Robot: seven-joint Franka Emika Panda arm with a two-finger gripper.
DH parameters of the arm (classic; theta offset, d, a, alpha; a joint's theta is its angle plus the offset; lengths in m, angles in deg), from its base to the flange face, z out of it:
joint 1: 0 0.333 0 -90
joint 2: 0 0 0 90
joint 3: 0 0.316 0.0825 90
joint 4: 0 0 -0.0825 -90
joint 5: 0 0.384 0 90
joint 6: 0 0 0.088 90
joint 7: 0 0.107 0 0
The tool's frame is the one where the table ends.
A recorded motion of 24 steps. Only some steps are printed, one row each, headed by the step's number.
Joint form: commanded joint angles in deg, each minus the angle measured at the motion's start. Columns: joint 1, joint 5, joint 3, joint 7, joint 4, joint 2, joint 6.
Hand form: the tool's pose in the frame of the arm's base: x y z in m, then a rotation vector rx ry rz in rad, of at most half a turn. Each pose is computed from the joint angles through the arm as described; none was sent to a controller.
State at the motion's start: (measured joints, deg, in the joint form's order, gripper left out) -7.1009 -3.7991 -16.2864 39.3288 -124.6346 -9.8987 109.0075
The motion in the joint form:
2: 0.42 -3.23 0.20 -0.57 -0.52 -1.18 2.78
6: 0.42 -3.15 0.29 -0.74 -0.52 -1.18 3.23
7: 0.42 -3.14 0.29 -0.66 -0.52 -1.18 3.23
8: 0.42 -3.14 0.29 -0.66 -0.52 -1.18 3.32
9: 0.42 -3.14 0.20 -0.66 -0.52 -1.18 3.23
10: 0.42 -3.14 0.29 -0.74 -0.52 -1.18 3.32
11: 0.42 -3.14 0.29 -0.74 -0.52 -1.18 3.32
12: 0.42 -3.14 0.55 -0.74 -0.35 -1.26 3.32
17: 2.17 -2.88 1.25 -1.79 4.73 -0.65 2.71
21: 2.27 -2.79 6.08 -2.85 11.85 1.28 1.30
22: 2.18 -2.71 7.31 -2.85 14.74 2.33 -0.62
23: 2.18 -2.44 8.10 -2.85 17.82 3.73 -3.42
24: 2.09 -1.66 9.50 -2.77 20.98 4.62 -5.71
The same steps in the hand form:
2: 0.4464 -0.2011 0.4634 2.6847 -1.5006 -0.0570
6: 0.4475 -0.2005 0.4641 2.6900 -1.4962 -0.0453
7: 0.4475 -0.2005 0.4641 2.6890 -1.4983 -0.0453
8: 0.4477 -0.2006 0.4643 2.6893 -1.4984 -0.0429
9: 0.4472 -0.2013 0.4641 2.6881 -1.5005 -0.0456
10: 0.4477 -0.2006 0.4643 2.6904 -1.4965 -0.0430
11: 0.4477 -0.2006 0.4643 2.6904 -1.4965 -0.0430
12: 0.4489 -0.1987 0.4664 2.6936 -1.4909 -0.0358
17: 0.4714 -0.1858 0.5028 2.7376 -1.4235 0.0695
21: 0.5050 -0.1487 0.5458 2.7914 -1.2874 0.1830
22: 0.5137 -0.1397 0.5580 2.7971 -1.2638 0.1842
23: 0.5213 -0.1335 0.5669 2.7993 -1.2509 0.1564
24: 0.5285 -0.1210 0.5818 2.8166 -1.2342 0.1556

